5 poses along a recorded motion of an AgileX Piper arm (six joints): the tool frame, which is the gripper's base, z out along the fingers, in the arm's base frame.
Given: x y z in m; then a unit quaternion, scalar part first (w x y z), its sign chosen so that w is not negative.
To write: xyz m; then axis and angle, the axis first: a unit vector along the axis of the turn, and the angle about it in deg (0 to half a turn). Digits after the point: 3 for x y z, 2 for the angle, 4 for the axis.
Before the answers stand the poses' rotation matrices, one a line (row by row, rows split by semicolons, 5 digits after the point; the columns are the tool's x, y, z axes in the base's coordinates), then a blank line. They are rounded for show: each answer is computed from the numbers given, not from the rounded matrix.
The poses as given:
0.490 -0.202 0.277 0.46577 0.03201 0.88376 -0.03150
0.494 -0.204 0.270 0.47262 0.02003 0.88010 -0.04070
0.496 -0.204 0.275 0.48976 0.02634 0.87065 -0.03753
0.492 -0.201 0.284 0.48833 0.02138 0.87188 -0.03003
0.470 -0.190 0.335 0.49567 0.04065 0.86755 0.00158
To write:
-0.56406 0.08592 0.82125; 0.02724 0.99597 -0.08550; -0.82528 -0.02586 -0.56413
-0.55246 0.07373 0.83027; -0.00321 0.99588 -0.09057; -0.83353 -0.05271 -0.54995
-0.51888 0.08263 0.85084; 0.00910 0.99580 -0.09115; -0.85480 -0.03955 -0.51745
-0.52215 0.06661 0.85025; 0.00795 0.99728 -0.07325; -0.85281 -0.03148 -0.52126
-0.50531 0.06897 0.86018; 0.07210 0.99669 -0.03756; -0.85992 0.04304 -0.50861

0.490 -0.202 0.277 0.0362 0.9987 -0.0356 124.48
0.494 -0.204 0.270 0.0227 0.9987 -0.0462 123.59
0.496 -0.204 0.275 0.0302 0.9986 -0.0430 121.35
0.492 -0.201 0.284 0.0245 0.9991 -0.0344 121.54
0.470 -0.190 0.335 0.0468 0.9989 0.0018 120.57

